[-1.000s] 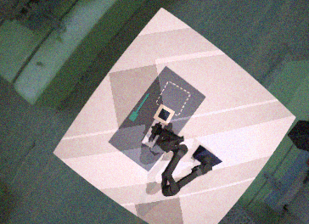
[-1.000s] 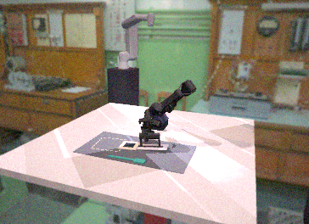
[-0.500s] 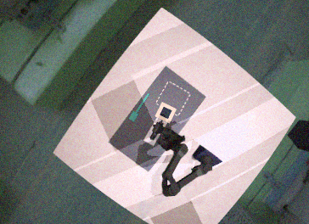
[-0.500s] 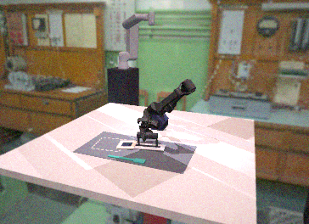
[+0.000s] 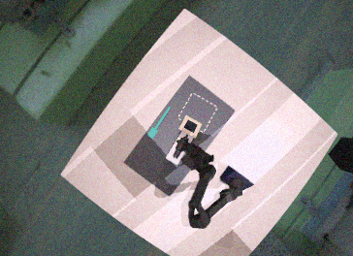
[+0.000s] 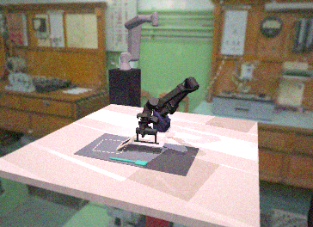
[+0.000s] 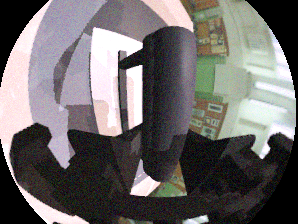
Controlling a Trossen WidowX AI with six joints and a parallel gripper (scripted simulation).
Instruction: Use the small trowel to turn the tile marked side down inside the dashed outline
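Now: the tile 10 mm ahead of my gripper tip, 100 mm to the right of it and 60 mm below it. From my gripper tip the other things lie so: small trowel 20 mm behind, 10 mm to the right, 10 mm below; teal trowel 140 mm ahead, 20 mm to the left, 90 mm below; grey mat 10 mm ahead, 20 mm to the right, 110 mm below.
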